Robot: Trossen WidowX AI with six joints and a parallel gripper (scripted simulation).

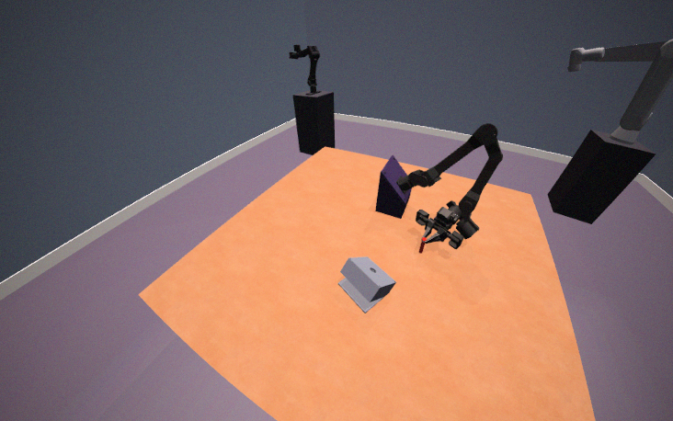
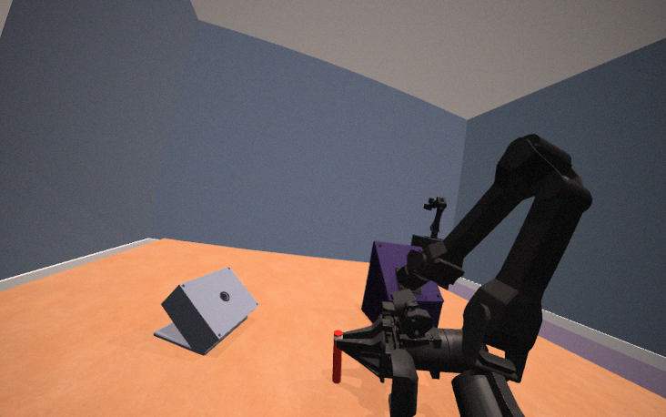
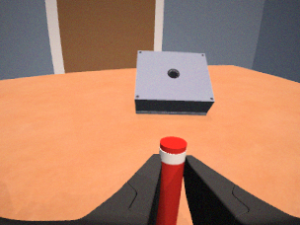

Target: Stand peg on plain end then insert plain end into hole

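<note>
The red peg lies 10 mm below my gripper tip. The rest, counted from my gripper tip: grey sloped panel 220 mm ahead, 110 mm to the right, 20 mm below.
</note>
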